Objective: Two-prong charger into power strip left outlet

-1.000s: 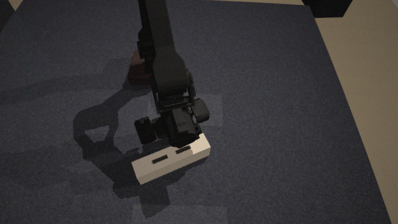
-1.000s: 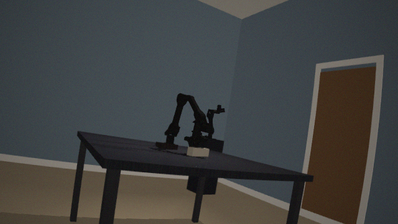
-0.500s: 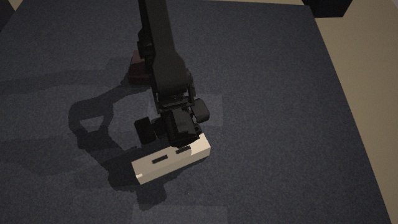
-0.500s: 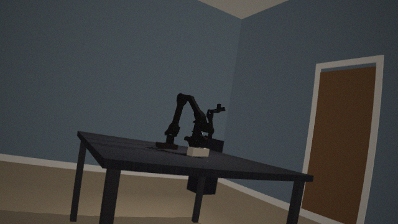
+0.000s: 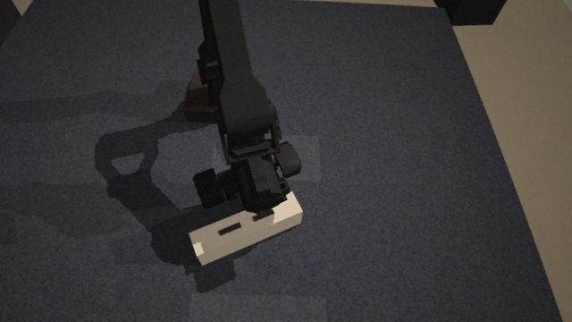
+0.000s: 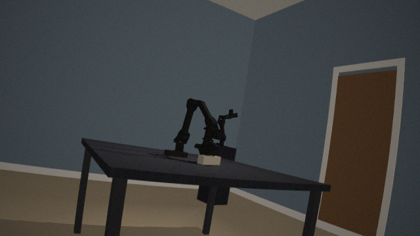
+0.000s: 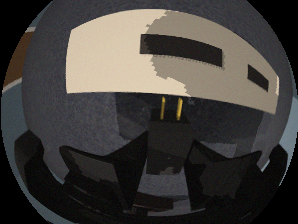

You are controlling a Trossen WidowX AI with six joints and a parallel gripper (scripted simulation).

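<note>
Right now my gripper tip is 2 cm short of the two-prong charger, 1 cm to the right of it and 1 cm below it.
</note>
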